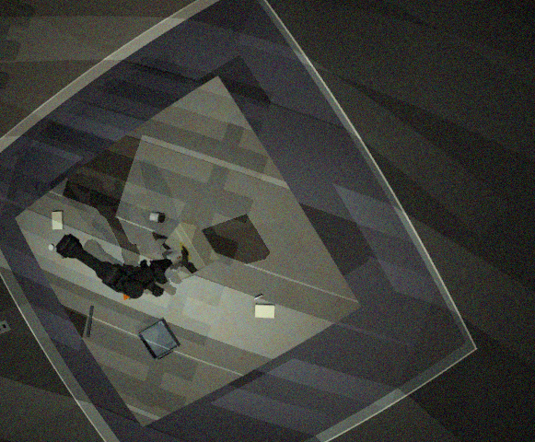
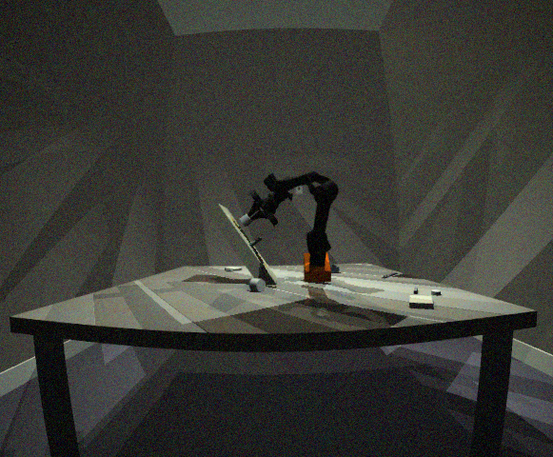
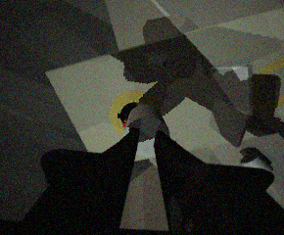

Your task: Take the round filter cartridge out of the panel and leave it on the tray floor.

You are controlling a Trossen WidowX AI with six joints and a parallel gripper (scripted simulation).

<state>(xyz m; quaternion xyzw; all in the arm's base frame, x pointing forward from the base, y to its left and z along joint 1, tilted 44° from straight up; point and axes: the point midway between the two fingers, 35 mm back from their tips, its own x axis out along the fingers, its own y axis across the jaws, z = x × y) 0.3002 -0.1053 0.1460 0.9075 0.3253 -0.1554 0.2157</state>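
Right now my gripper tip is 1 cm short of the round filter cartridge and 1 cm above it. Also, from my gripper tip: service panel 10 cm below, 2 cm ahead, 1 cm to the left; tray 34 cm behind, 32 cm to the right, 27 cm below.
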